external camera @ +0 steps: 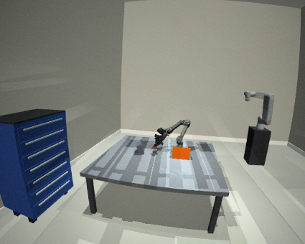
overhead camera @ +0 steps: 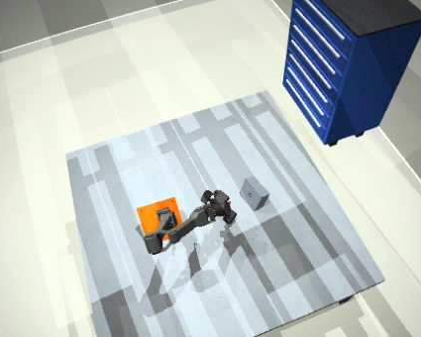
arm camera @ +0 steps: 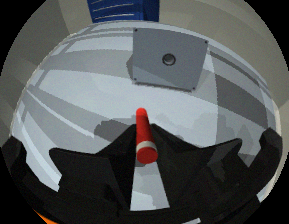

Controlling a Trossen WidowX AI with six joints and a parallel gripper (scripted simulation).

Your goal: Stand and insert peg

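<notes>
My gripper tip is now 16 cm short of the panel, 3 cm above it and 2 cm to the right of it. The rest, counted from my gripper tip: peg (1 cm to the right, 1 cm behind, 1 cm above).
</notes>
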